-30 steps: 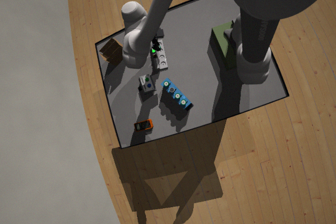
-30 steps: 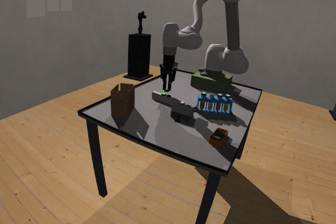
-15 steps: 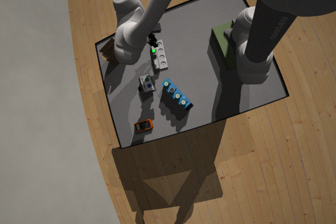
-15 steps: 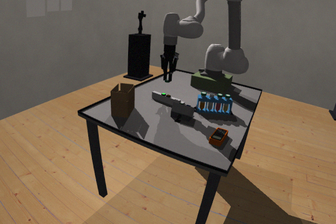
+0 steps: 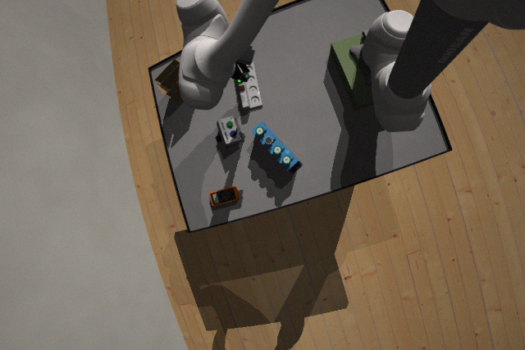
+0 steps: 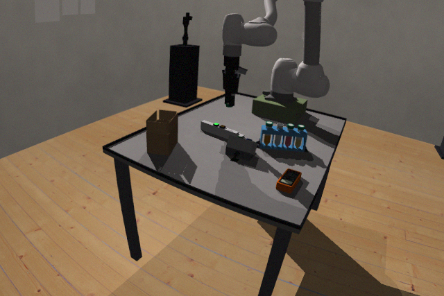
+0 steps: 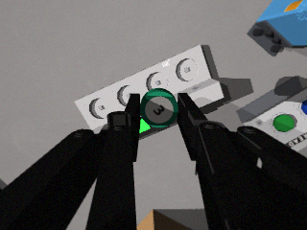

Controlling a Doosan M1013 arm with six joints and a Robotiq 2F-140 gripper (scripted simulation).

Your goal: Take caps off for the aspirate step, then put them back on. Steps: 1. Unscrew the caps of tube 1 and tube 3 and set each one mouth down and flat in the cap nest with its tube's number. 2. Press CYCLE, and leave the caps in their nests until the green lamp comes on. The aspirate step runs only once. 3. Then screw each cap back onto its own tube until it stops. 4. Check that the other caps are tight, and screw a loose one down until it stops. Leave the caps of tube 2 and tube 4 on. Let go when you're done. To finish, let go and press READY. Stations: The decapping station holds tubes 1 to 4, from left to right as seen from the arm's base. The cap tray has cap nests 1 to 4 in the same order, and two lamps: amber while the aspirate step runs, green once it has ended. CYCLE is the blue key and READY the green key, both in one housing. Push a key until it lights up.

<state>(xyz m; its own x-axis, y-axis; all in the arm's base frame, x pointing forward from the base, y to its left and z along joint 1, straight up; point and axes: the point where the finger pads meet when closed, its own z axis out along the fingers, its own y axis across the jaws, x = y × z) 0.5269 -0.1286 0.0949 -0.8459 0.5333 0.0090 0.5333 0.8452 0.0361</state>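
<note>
My gripper is now 320 mm to the right of the cap 2, 70 mm above it and 10 mm past it. From my hand the other things lie so: key housing (170 mm ahead, 160 mm to the left, 130 mm below); green key (150 mm ahead, 130 mm to the left, 120 mm below); blue key (180 mm to the left, 150 mm ahead, 120 mm below).
</note>
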